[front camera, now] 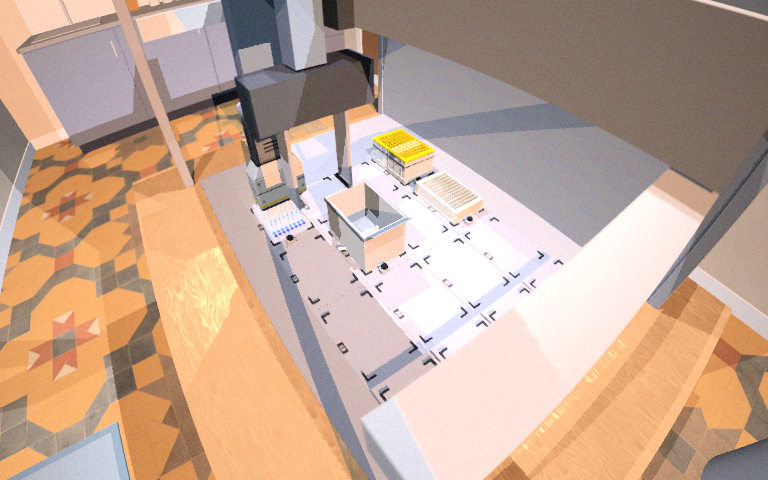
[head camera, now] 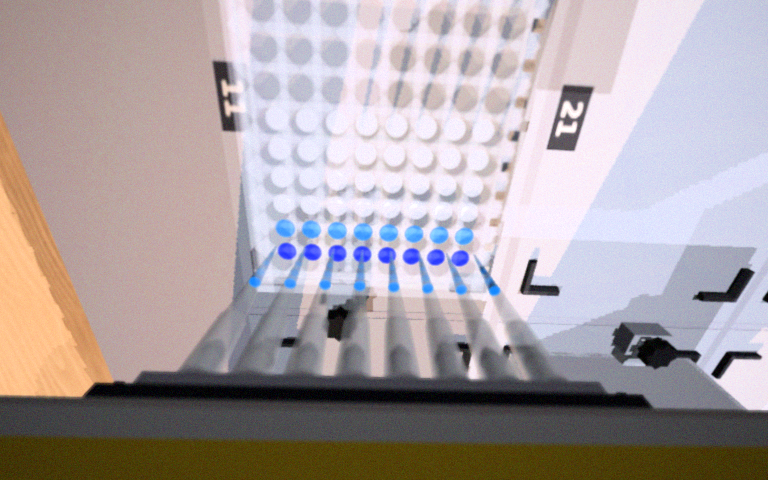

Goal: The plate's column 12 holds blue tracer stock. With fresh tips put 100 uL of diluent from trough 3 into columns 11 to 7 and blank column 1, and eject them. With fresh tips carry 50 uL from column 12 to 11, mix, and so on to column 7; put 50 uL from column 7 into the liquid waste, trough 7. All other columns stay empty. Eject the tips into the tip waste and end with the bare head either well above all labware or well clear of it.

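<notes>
The plate (front camera: 265, 227) (head camera: 256, 198) lies under the pipetting head (front camera: 277, 178). In the head view, column 12 (head camera: 362, 254) is dark blue and column 11 (head camera: 363, 231) lighter blue. Columns 10 to 7 (head camera: 394, 155) look whitish; the columns beyond look grey or beige and empty. Eight tips (head camera: 376, 286) are on the head, with light blue liquid at their ends. The ends appear near the plate's column 12 edge; their exact height is unclear. The parked plate gripper (front camera: 320, 192) hangs beside the head, its fingers apart with nothing between them. A slotted white trough block (front camera: 476, 210) stands at the right.
A deep open-topped bin (front camera: 385, 247) stands between the plate and the trough block. A yellow tip rack (front camera: 403, 145) stands at the back right. Black corner brackets (head camera: 539, 284) and dark knobs (front camera: 383, 266) (head camera: 655, 352) stick up from the deck.
</notes>
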